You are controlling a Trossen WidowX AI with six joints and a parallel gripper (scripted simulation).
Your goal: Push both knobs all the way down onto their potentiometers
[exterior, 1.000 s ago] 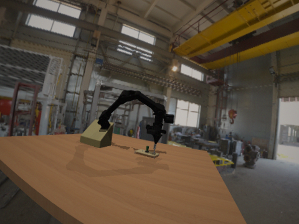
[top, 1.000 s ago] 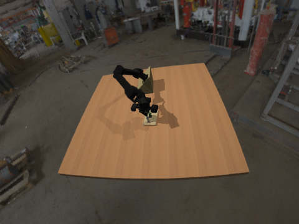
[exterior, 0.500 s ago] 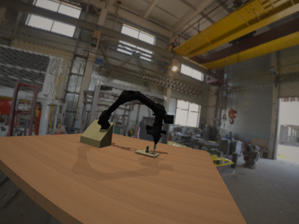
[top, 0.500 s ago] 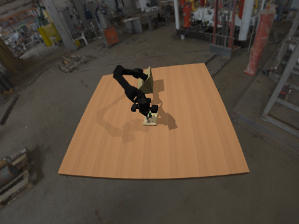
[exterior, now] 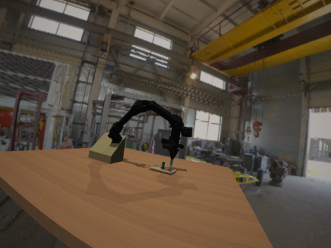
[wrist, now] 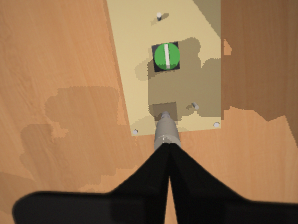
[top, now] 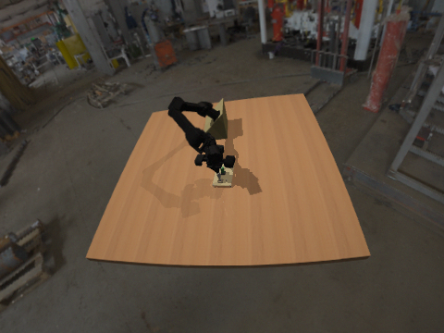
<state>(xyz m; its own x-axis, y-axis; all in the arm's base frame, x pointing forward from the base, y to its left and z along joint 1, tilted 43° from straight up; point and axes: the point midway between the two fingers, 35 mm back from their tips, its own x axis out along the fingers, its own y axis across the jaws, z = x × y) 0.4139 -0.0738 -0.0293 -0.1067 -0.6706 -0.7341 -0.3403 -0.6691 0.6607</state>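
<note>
Now: the grey knob 2 cm below my gripper tip.
</note>
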